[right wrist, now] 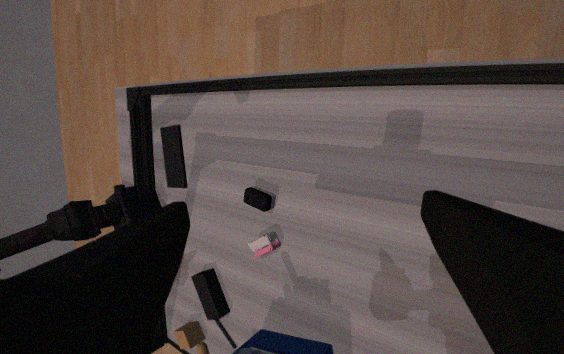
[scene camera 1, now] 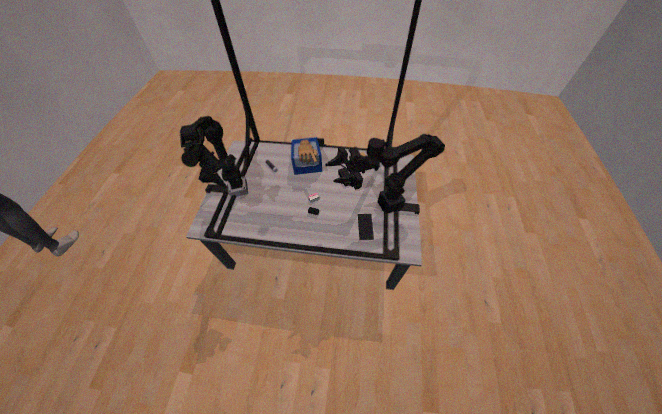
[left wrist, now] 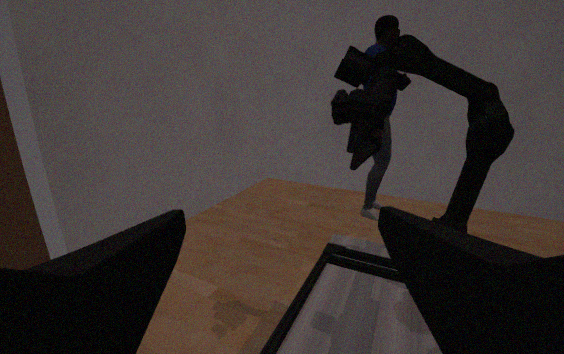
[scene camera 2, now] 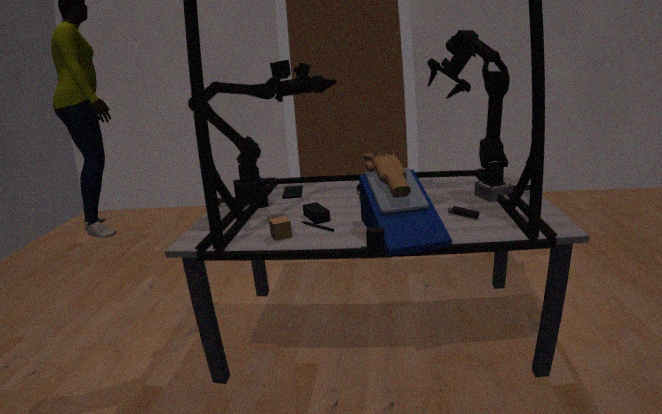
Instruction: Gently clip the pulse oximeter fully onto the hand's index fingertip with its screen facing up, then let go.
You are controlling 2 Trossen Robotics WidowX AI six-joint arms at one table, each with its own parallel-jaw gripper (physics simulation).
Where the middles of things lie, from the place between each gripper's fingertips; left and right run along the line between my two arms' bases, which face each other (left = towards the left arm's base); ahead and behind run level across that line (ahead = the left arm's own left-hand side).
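That blue stand (scene camera 2: 416, 231) is 170 mm to the left of my right hand, and I see it 540 mm behind that hand and 320 mm below it.
Counted from my left hand, the stand is 38 cm below, 48 cm behind and 22 cm to the right.
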